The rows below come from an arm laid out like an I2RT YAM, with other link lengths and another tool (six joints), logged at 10 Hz.
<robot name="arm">
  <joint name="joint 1" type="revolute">
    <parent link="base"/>
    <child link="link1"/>
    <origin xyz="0 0 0.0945"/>
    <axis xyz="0 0 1"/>
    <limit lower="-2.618" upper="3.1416"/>
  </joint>
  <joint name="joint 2" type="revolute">
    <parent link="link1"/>
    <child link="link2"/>
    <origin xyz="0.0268 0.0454 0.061"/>
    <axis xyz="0 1 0"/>
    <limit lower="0" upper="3.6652"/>
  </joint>
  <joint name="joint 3" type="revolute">
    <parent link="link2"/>
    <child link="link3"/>
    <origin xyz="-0.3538 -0.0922 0"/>
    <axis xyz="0 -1 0"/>
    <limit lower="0" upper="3.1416"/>
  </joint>
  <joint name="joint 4" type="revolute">
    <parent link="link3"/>
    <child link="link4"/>
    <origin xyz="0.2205 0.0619 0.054"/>
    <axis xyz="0 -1 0"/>
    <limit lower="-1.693" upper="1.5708"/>
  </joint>
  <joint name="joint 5" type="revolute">
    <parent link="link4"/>
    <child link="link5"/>
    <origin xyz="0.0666 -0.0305 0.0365"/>
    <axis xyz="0 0 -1"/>
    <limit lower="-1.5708" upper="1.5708"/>
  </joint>
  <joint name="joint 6" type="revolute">
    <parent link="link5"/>
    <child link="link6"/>
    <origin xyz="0.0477 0 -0.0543"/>
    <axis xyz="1 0 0"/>
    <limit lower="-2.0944" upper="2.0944"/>
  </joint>
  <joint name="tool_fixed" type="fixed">
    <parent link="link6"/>
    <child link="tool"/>
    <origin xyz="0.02 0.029 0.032" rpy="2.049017 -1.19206 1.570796"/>
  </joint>
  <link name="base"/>
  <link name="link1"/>
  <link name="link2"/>
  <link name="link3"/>
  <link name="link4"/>
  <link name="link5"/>
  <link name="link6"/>
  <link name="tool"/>
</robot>
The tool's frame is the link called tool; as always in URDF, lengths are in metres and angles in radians.
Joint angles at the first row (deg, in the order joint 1, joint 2, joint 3, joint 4, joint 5, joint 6):
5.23, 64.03, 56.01, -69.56, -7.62, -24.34
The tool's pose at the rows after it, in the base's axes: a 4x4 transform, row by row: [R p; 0 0 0 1], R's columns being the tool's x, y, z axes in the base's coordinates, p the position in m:
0.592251 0.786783 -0.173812 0.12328; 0.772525 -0.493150 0.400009 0.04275; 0.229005 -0.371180 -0.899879 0.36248; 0 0 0 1
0.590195 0.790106 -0.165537 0.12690; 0.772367 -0.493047 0.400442 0.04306; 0.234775 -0.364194 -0.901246 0.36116; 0 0 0 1
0.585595 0.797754 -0.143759 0.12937; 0.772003 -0.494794 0.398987 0.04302; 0.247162 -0.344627 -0.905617 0.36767; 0 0 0 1
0.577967 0.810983 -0.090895 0.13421; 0.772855 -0.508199 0.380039 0.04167; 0.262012 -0.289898 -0.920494 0.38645; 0 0 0 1
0.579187 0.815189 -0.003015 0.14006; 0.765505 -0.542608 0.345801 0.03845; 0.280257 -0.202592 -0.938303 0.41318; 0 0 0 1
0.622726 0.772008 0.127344 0.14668; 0.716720 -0.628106 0.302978 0.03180; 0.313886 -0.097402 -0.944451 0.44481; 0 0 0 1
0.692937 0.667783 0.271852 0.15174; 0.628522 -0.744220 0.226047 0.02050; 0.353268 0.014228 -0.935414 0.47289; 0 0 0 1
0.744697 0.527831 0.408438 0.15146; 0.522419 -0.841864 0.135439 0.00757; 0.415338 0.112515 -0.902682 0.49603; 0 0 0 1
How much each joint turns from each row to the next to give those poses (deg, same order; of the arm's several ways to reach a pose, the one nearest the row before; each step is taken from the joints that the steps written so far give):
0.00, 0.07, -1.82, 2.16, 1.38, 0.02
0.00, 0.41, -0.26, 1.21, 0.02, 0.00
0.01, -0.02, 1.51, -0.20, 0.24, 0.03
0.00, 0.00, 4.61, -1.62, 1.60, 0.02
0.00, 0.00, 6.52, -1.97, 3.06, 0.76
-0.01, 0.00, 7.40, -1.76, 4.92, 4.05
0.01, -0.09, 6.26, -1.16, 7.43, 6.18
0.00, -0.72, 4.24, -0.22, 7.71, 6.45

